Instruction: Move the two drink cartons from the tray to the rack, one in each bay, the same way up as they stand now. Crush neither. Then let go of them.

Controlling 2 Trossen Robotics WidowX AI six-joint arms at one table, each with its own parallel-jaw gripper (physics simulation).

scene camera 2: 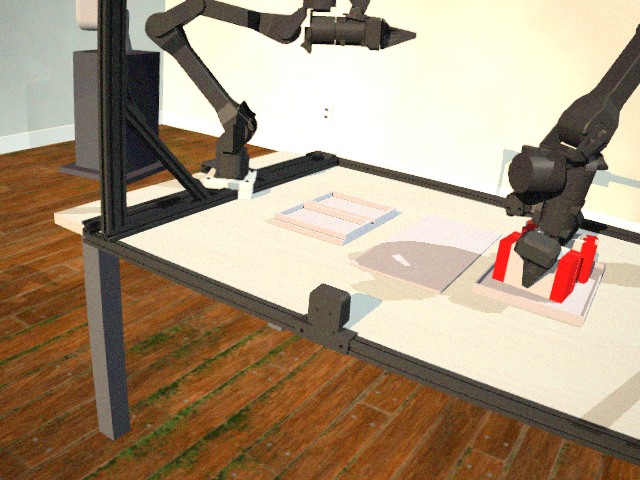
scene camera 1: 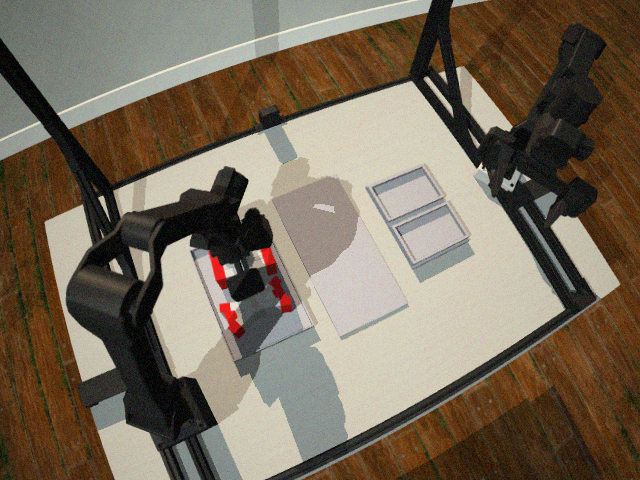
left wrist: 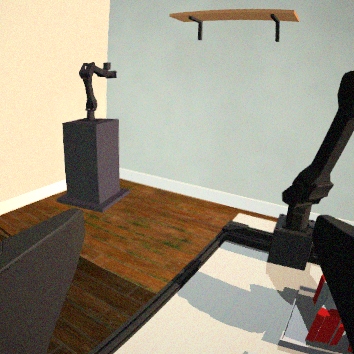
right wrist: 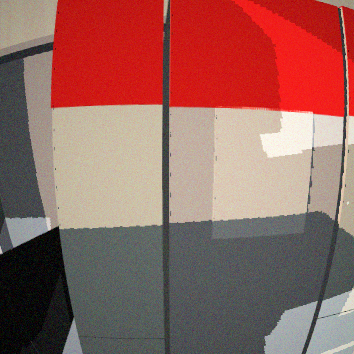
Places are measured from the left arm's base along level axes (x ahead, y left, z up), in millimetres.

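Where they show: left gripper, fingertip midpoint: [scene camera 2: 413,34] [scene camera 1: 520,212] [left wrist: 203,225]; right gripper, fingertip midpoint: [scene camera 2: 533,274] [scene camera 1: 247,267] [right wrist: 218,222]; left arm's base at its link origin: [scene camera 2: 230,175]; right arm's base at its link origin: [scene camera 1: 170,413] [left wrist: 295,224].
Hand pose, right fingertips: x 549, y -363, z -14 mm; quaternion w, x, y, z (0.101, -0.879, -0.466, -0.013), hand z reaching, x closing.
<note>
Things, the pixels of their top centre, and the offset from my right fingertips. "spot": a spot on its surface instead. Level surfaces: height alone.
- grey tray at its top centre: [scene camera 2: 545,272] [scene camera 1: 248,286] [left wrist: 349,323] 6 mm down, 32 mm ahead, 25 mm left
- carton at a spot on its surface: [right wrist: 105,158] spot: 52 mm up, 40 mm back, 5 mm right
- two-bay rack at its top centre: [scene camera 2: 338,210] [scene camera 1: 418,210] 2 mm down, 319 mm back, 238 mm left
- flat pale mat at its surface level: 17 mm down
- small black camera block at a spot on its surface: [scene camera 2: 329,302] [scene camera 1: 264,110] spot: 24 mm up, 337 mm back, 199 mm right
Two red-and-white drink cartons [scene camera 1: 223,273] [scene camera 1: 280,290] lie in the grey tray [scene camera 1: 285,329] [scene camera 2: 509,291] [left wrist: 293,328] at the left of the table. They also show in scene camera 2 [scene camera 2: 501,259] and in the left wrist view [left wrist: 324,323]. My right gripper [scene camera 1: 246,273] [scene camera 2: 530,280] is open and low over the tray, down among the cartons. One carton [right wrist: 105,158] fills the right wrist view, with a dark finger at the lower left. My left gripper [scene camera 1: 494,164] [scene camera 2: 409,34] [left wrist: 203,225] is open and empty, high above the table's far side. The two-bay rack [scene camera 1: 387,220] [scene camera 2: 337,224] stands empty.
A flat pale mat [scene camera 1: 366,295] [scene camera 2: 451,235] lies between the tray and the rack. A small black camera block [scene camera 1: 269,115] [scene camera 2: 329,302] sits on the table's frame. Black frame posts [scene camera 1: 434,43] [scene camera 2: 110,119] stand at the corners.
</note>
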